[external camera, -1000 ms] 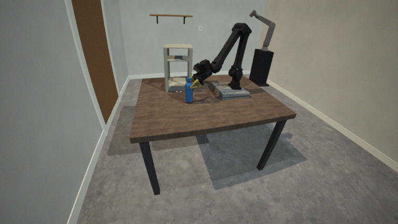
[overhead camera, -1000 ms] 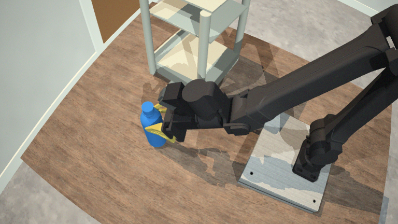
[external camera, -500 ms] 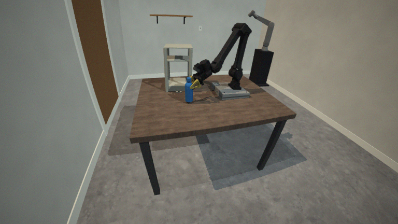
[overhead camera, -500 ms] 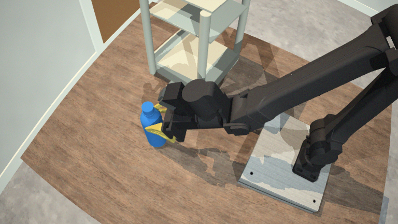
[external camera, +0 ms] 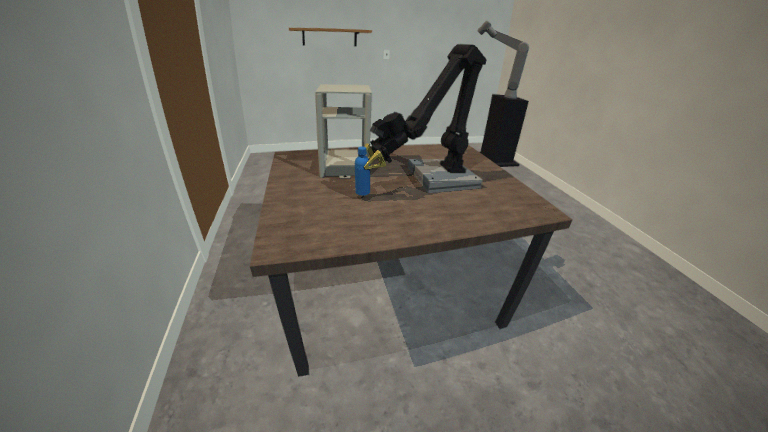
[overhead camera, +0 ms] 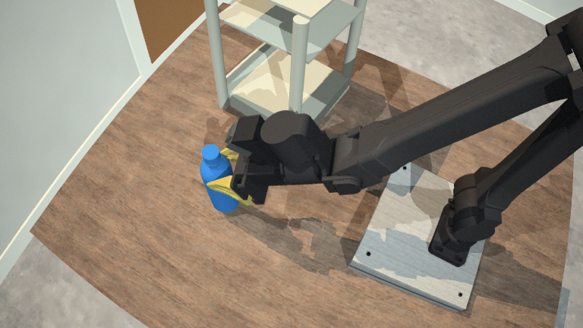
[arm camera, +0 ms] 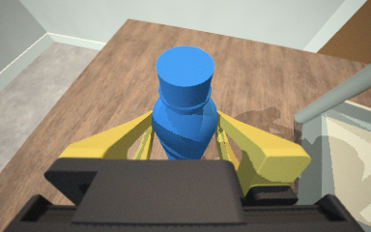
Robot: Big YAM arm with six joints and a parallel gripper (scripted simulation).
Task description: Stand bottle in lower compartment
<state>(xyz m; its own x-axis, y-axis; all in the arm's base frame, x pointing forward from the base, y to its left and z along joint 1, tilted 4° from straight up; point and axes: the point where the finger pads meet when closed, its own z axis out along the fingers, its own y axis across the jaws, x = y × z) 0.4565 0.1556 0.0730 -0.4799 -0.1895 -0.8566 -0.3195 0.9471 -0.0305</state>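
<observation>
The blue bottle is right at my hand.
</observation>
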